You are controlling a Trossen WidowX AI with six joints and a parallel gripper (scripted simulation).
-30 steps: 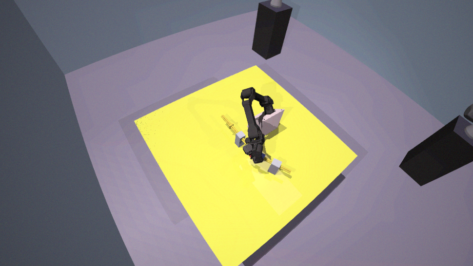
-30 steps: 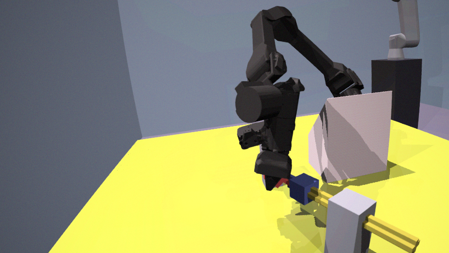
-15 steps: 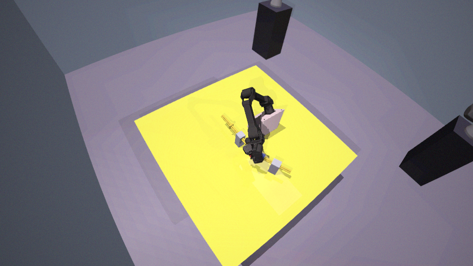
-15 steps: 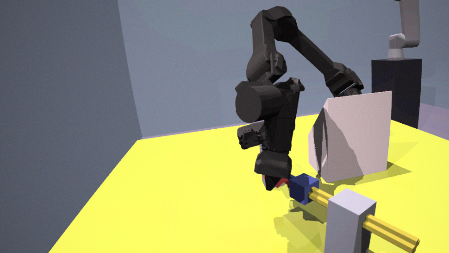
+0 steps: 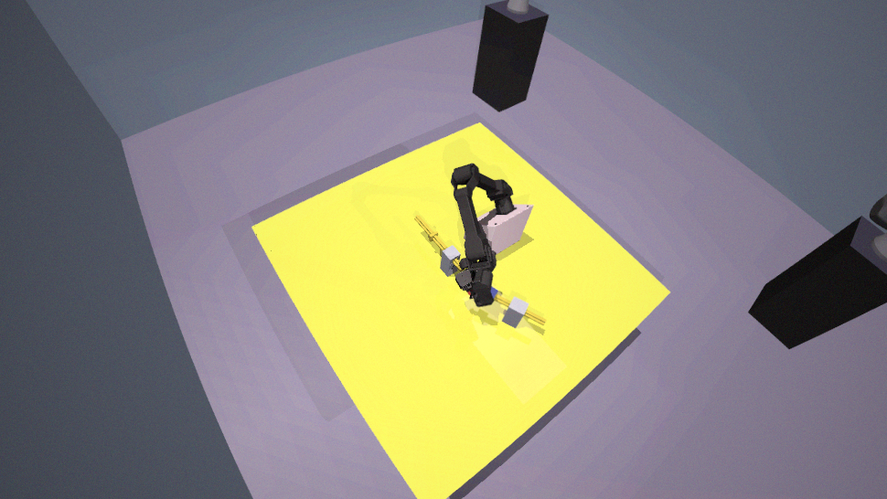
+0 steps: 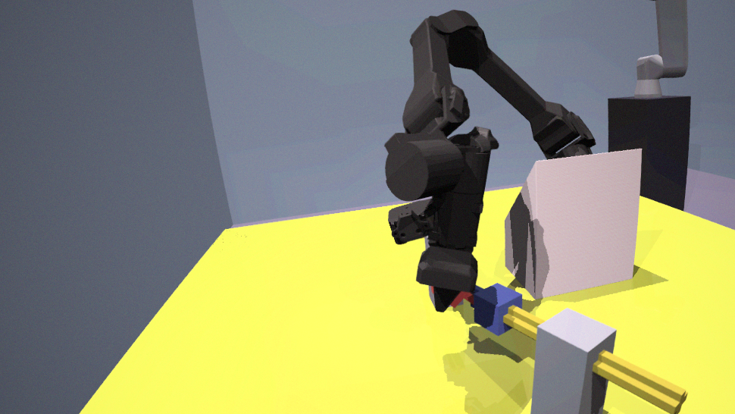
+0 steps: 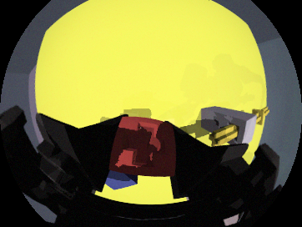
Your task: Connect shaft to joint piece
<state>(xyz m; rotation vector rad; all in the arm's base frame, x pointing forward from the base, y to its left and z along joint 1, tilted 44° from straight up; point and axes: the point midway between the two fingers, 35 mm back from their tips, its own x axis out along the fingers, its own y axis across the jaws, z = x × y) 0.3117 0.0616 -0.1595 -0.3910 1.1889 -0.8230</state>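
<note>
Now: the red joint piece 20 mm behind my gripper tip, 10 mm to the left of it and 30 mm above it.
</note>
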